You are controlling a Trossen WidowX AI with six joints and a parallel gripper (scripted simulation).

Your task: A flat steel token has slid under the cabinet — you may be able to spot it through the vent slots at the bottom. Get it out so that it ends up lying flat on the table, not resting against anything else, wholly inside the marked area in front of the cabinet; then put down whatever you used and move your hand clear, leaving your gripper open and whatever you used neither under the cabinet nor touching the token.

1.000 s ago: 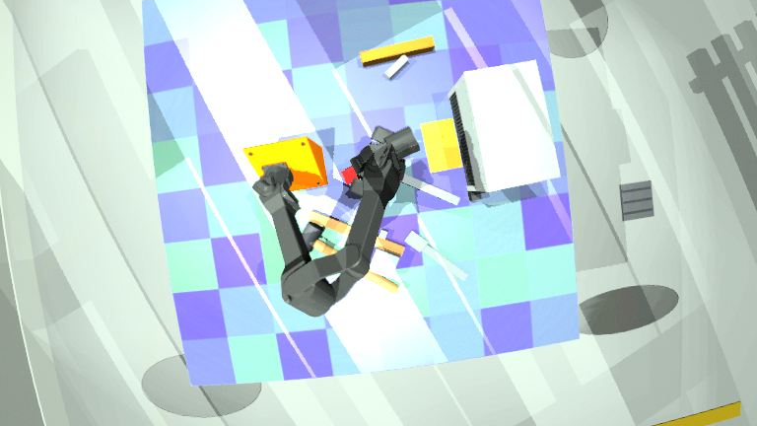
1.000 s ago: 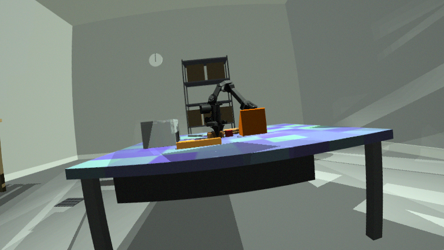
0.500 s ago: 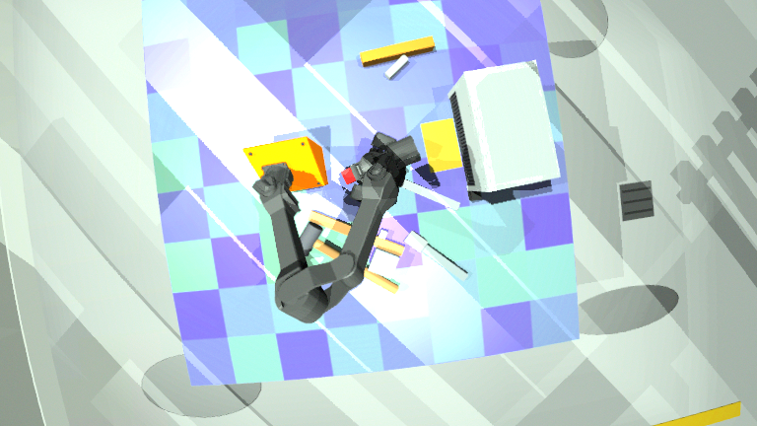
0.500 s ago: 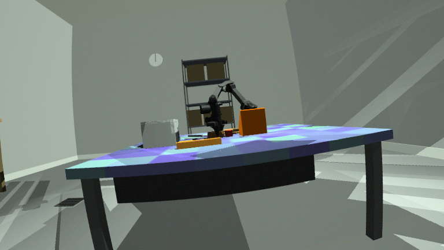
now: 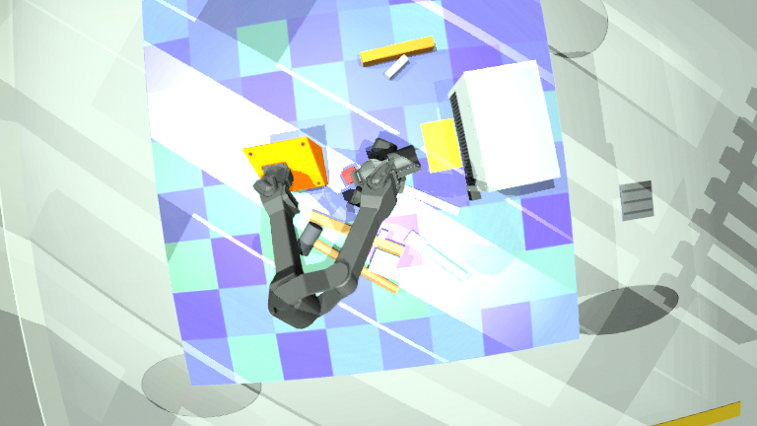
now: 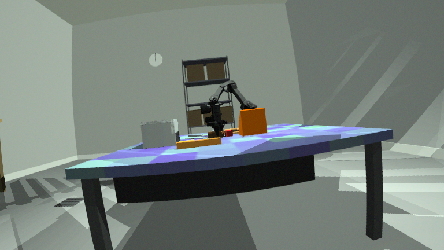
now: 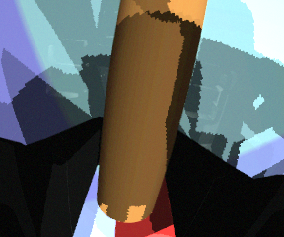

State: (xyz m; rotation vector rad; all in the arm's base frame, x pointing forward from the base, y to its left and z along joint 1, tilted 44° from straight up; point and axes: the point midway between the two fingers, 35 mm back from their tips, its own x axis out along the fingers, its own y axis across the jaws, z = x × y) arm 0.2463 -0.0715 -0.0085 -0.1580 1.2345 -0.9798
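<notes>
Right now my gripper tip is 160 mm to the left of the flat wooden stick and 80 mm past it. The rest, counted from my gripper tip: grey flat tool: 250 mm to the right, 130 mm ahead; then small pale flat piece: 330 mm ahead, 30 mm to the left, 10 mm below; then red cube: 70 mm behind, 10 mm to the left, 10 mm above.
</notes>
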